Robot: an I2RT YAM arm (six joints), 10 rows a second.
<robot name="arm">
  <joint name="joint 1" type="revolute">
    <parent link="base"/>
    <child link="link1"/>
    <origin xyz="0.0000 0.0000 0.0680" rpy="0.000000 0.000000 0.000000"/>
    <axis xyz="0 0 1"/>
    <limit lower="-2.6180" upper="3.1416"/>
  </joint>
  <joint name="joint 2" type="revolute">
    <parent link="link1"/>
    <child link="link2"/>
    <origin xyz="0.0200 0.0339 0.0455" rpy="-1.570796 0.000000 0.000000"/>
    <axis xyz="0 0 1"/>
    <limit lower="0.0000" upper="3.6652"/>
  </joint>
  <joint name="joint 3" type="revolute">
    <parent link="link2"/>
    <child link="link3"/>
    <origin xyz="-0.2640 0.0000 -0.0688" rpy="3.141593 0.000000 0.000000"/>
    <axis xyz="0 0 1"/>
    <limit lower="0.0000" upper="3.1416"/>
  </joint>
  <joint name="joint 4" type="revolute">
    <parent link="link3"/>
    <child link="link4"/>
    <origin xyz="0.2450 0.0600 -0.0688" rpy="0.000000 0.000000 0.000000"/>
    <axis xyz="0 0 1"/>
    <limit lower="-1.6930" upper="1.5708"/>
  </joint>
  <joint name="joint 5" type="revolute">
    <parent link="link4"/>
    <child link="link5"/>
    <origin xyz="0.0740 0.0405 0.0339" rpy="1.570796 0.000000 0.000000"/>
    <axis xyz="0 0 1"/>
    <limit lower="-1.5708" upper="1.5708"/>
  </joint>
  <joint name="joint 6" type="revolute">
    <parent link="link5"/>
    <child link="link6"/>
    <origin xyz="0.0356 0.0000 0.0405" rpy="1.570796 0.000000 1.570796"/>
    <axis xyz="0 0 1"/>
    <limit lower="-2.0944" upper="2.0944"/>
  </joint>
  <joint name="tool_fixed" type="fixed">
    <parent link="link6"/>
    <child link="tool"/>
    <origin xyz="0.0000 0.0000 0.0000" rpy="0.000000 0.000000 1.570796"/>
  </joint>
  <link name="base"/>
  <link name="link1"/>
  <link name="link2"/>
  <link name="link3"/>
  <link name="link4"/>
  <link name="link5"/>
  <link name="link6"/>
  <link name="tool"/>
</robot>
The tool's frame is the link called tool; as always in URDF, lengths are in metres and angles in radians.
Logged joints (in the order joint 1, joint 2, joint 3, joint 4, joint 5, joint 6), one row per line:
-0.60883 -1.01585 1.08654 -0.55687 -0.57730 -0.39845
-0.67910 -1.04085 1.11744 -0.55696 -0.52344 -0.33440
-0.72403 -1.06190 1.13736 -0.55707 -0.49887 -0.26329
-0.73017 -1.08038 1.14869 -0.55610 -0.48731 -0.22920
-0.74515 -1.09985 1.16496 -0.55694 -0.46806 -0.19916
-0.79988 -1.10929 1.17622 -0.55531 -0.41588 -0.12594
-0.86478 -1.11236 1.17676 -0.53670 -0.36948 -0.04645
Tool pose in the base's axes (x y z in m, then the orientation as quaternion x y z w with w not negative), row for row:
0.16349 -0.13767 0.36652 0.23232 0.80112 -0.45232 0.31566
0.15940 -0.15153 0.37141 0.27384 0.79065 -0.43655 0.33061
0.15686 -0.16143 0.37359 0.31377 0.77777 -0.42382 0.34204
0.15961 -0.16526 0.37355 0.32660 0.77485 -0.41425 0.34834
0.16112 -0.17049 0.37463 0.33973 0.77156 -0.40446 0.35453
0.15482 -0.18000 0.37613 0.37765 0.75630 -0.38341 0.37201
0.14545 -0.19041 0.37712 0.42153 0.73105 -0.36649 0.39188
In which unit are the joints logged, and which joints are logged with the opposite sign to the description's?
The joints are logged in radians. Opposite sign: joint 2, joint 5.
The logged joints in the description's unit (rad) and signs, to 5 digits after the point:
-0.60883 1.01585 1.08654 -0.55687 0.57730 -0.39845
-0.67910 1.04085 1.11744 -0.55696 0.52344 -0.33440
-0.72403 1.06190 1.13736 -0.55707 0.49887 -0.26329
-0.73017 1.08038 1.14869 -0.55610 0.48731 -0.22920
-0.74515 1.09985 1.16496 -0.55694 0.46806 -0.19916
-0.79988 1.10929 1.17622 -0.55531 0.41588 -0.12594
-0.86478 1.11236 1.17676 -0.53670 0.36948 -0.04645

